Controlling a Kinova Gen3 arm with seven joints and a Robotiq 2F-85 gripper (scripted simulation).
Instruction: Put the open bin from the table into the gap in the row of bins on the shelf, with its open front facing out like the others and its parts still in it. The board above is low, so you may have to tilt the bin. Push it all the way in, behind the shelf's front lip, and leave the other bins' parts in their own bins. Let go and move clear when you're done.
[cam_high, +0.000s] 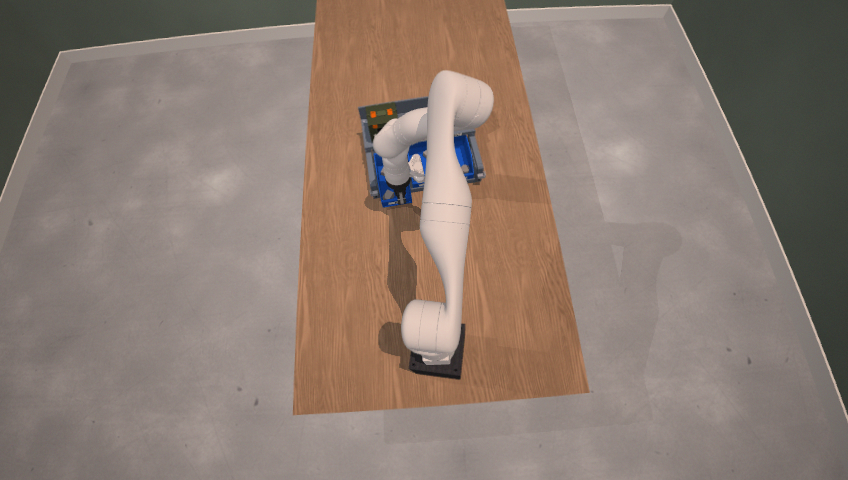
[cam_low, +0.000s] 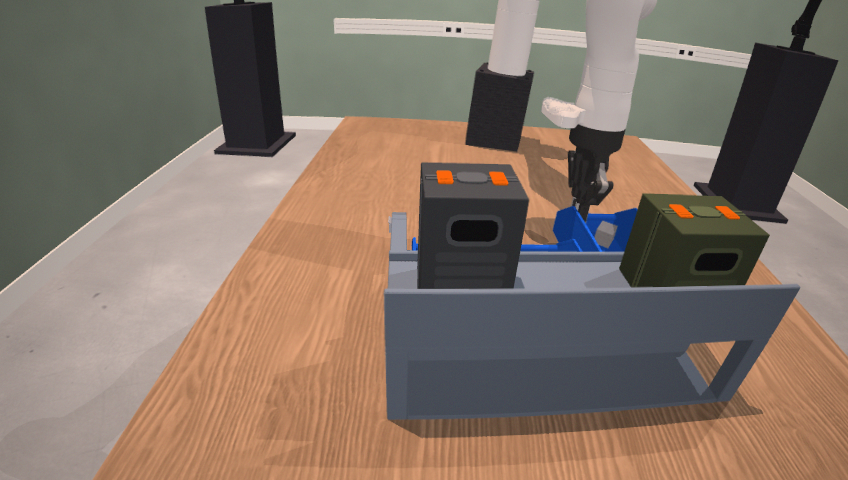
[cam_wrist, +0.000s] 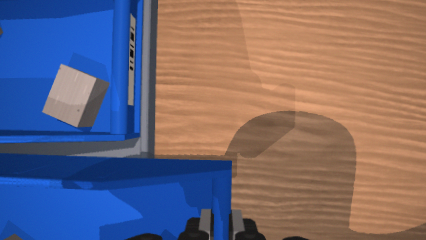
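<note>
My hand is 12 cm short of the grey part, 6 cm to the right of it and 3 cm above it. Also, from my hand: grey shelf: 18 cm ahead, 7 cm to the right.
</note>
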